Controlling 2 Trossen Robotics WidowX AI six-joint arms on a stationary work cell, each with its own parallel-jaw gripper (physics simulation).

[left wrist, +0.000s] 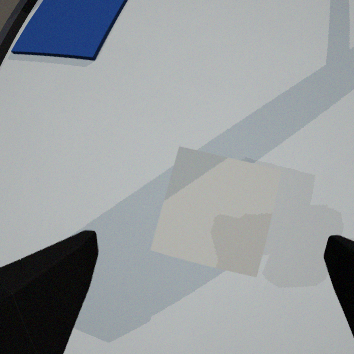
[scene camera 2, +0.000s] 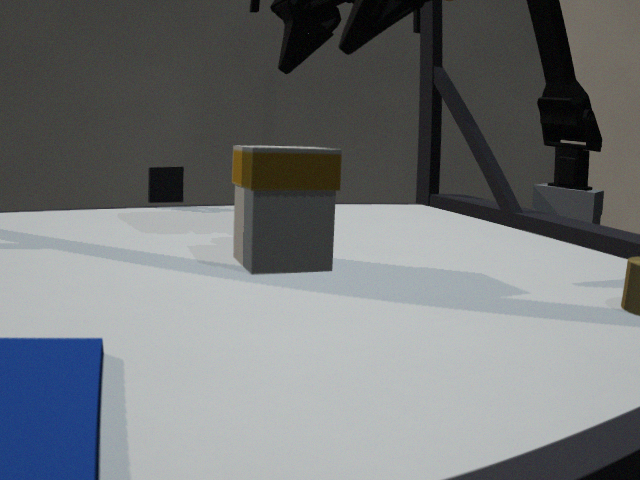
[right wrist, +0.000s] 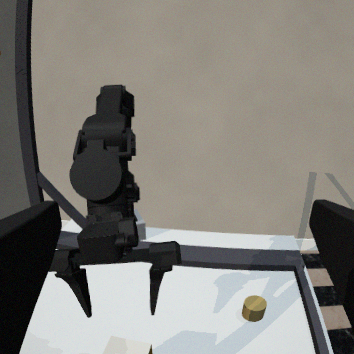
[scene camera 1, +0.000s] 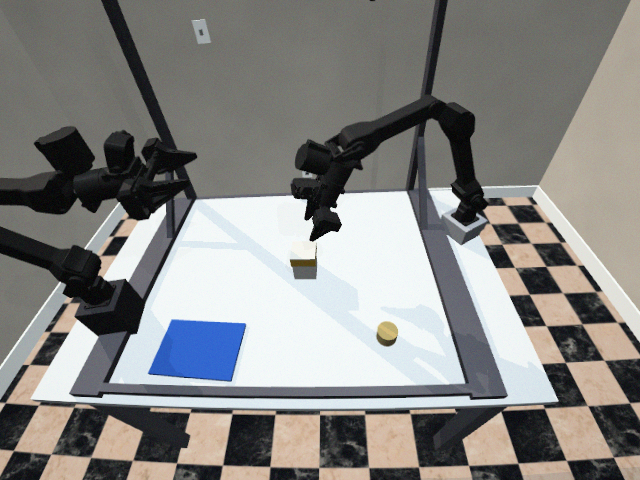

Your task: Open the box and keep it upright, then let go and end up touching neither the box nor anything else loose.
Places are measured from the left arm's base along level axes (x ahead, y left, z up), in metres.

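Pixels of known places: left gripper, fingertip midpoint: (left wrist: 216, 247) (scene camera 2: 311, 61) (right wrist: 120, 315) (scene camera 1: 308, 230); right gripper, fingertip midpoint: (right wrist: 188, 214) (scene camera 1: 193, 167); left arm's base, link origin: (scene camera 2: 570, 187) (scene camera 1: 464, 217); right arm's base, link origin: (scene camera 1: 100, 296).
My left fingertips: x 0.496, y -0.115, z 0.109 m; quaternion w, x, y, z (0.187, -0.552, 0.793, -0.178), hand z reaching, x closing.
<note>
For each thing: its top centre in the pictures, then the offset to it from my left fingertips.
- box, top centre: (left wrist: 217, 210) (scene camera 2: 284, 146) (scene camera 1: 303, 249) 0.019 m ahead, 0.008 m right, 0.072 m down
- flat blue square plate, top centre: (scene camera 1: 198, 347) 0.368 m ahead, 0.072 m left, 0.159 m down
- short gold cylinder, top centre: (right wrist: 255, 302) (scene camera 1: 387, 330) 0.053 m back, 0.286 m left, 0.132 m down
The box (scene camera 1: 303, 251) (scene camera 2: 292, 229) (left wrist: 215, 190) (right wrist: 127, 346) stands upright mid-table, with a grey body and a gold-sided, cream-topped lid seated level on it. My left gripper (scene camera 1: 310, 228) (scene camera 2: 315, 62) (left wrist: 216, 247) (right wrist: 120, 315) is open and empty, pointing down above the box; in scene camera 2 a gap shows between its fingertips and the lid. My right gripper (scene camera 1: 192, 168) (right wrist: 188, 214) is open and empty, raised high and well away from the box. The inside of the box is hidden.
A flat blue square plate (scene camera 1: 199, 351) (scene camera 2: 51, 403) (left wrist: 70, 27) lies near the table's front left in scene camera 1. A short gold cylinder (scene camera 1: 387, 333) (scene camera 2: 631, 286) (right wrist: 254, 309) stands at the front right there. A dark frame (scene camera 1: 284, 391) with uprights borders the table.
</note>
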